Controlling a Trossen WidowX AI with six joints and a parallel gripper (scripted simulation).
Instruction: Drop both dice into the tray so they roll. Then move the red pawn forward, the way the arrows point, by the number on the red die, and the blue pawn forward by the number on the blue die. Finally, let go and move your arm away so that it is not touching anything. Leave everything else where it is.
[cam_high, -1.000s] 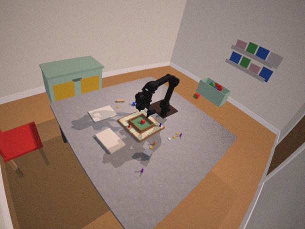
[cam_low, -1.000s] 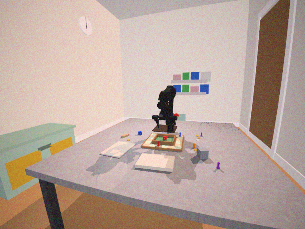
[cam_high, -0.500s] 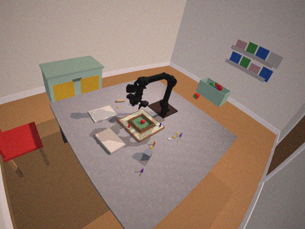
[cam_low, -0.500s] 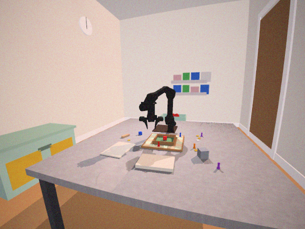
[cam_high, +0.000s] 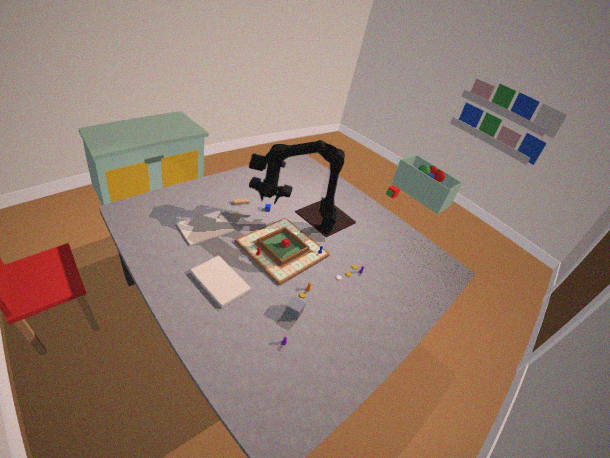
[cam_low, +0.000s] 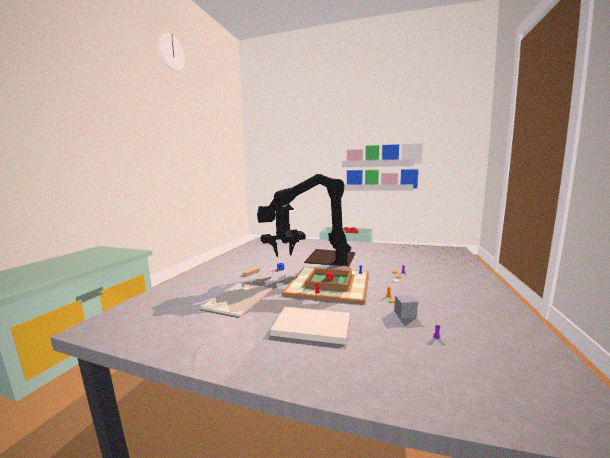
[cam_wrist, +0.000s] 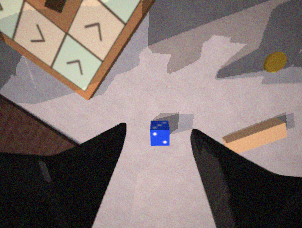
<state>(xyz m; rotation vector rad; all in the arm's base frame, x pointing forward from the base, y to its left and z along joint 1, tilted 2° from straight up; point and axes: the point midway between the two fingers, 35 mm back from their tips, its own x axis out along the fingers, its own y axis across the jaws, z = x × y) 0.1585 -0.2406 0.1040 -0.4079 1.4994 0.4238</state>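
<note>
Now: the red pawn 22 cm ahead of my gripper tip, 18 cm to the left of it and 4 cm below it. From my gripper tip the other things lie so: wooden block 4 cm ahead, 14 cm to the right, 6 cm below; then green tray 11 cm ahead, 21 cm to the left, 6 cm below; then blue pawn 33 cm to the left, 4 cm below.
</note>
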